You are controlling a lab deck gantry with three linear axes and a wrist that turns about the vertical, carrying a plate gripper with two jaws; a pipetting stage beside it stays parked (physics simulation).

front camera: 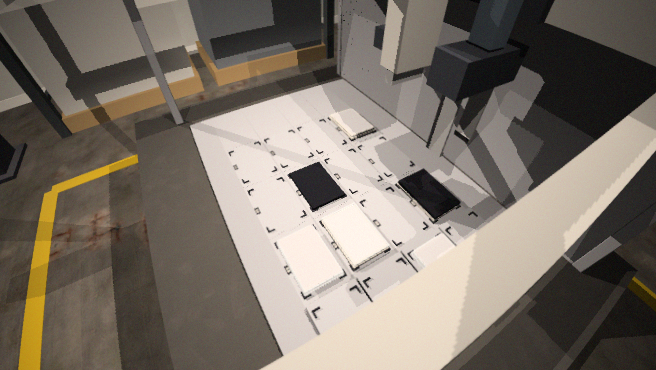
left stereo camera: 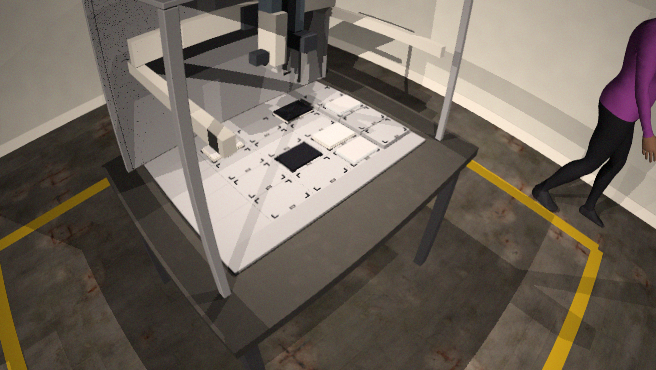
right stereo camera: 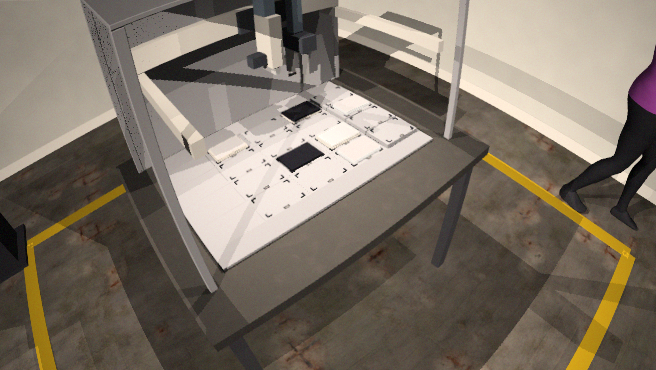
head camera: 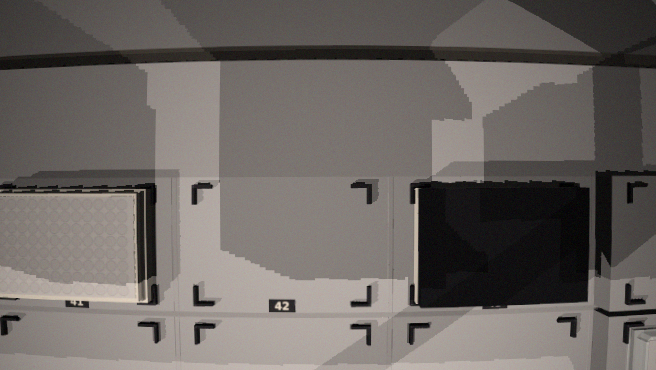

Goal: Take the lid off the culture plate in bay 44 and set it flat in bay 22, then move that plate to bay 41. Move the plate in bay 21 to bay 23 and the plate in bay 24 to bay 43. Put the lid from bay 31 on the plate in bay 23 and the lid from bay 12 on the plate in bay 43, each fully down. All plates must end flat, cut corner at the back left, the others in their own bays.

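Places are measured from the robot's base along level axes (x ahead, y left, z up), in metres.
Pixels of known places: gripper, fingertip midpoint: (front camera: 448, 144) (left stereo camera: 293, 77) (right stereo camera: 298, 78); robot's base at its link origin: (front camera: 229, 153) (left stereo camera: 274, 217) (right stereo camera: 268, 216).
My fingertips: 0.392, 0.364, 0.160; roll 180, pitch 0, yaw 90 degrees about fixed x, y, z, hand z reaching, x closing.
Observation:
For each thing: its top centre in the pictures, then the offset to it from my fingertips, as dx, dy, dz.
- black lid at its top centre: (head camera: 508, 247) (front camera: 429, 191) (left stereo camera: 293, 109) (right stereo camera: 300, 110) +0.000, +0.000, -0.143
- culture plate at its top centre: (head camera: 60, 246) (front camera: 351, 120) (left stereo camera: 222, 145) (right stereo camera: 227, 146) -0.328, +0.000, -0.145
- cream lid at its top centre: (front camera: 354, 231) (right stereo camera: 337, 133) (left stereo camera: 334, 133) +0.000, -0.214, -0.143
- white plate at its top centre: (front camera: 308, 255) (right stereo camera: 359, 147) (left stereo camera: 357, 148) +0.000, -0.321, -0.145
- pale item at its top centre: (front camera: 449, 265) (right stereo camera: 351, 102) (left stereo camera: 343, 103) +0.164, -0.107, -0.131
A black lid (front camera: 429, 194) (head camera: 502, 245) (left stereo camera: 293, 110) (right stereo camera: 301, 111) lies over the plate in bay 43; a pale plate rim shows at its left in the head view. The culture plate (front camera: 352, 122) (head camera: 65, 240) (right stereo camera: 228, 149) stands lidless in bay 41. The culture lid, black (front camera: 316, 185) (left stereo camera: 298, 156) (right stereo camera: 300, 156), lies flat in bay 22. A cream lid (front camera: 355, 235) (left stereo camera: 333, 135) (right stereo camera: 338, 135) covers the plate in bay 23. My gripper (front camera: 446, 142) hangs above the back of the deck, jaws apart and empty. Front beam hides bay 24 in the front view.
A white plate (front camera: 310, 260) (left stereo camera: 356, 149) (right stereo camera: 358, 149) stands in bay 13. A pale item (front camera: 434, 248) (left stereo camera: 343, 104) (right stereo camera: 351, 104) stands in bay 34. The pale pipetting stage (front camera: 414, 37) (left stereo camera: 272, 40) (right stereo camera: 268, 41) hangs beside the gripper. A cream beam (front camera: 430, 300) crosses the front view.

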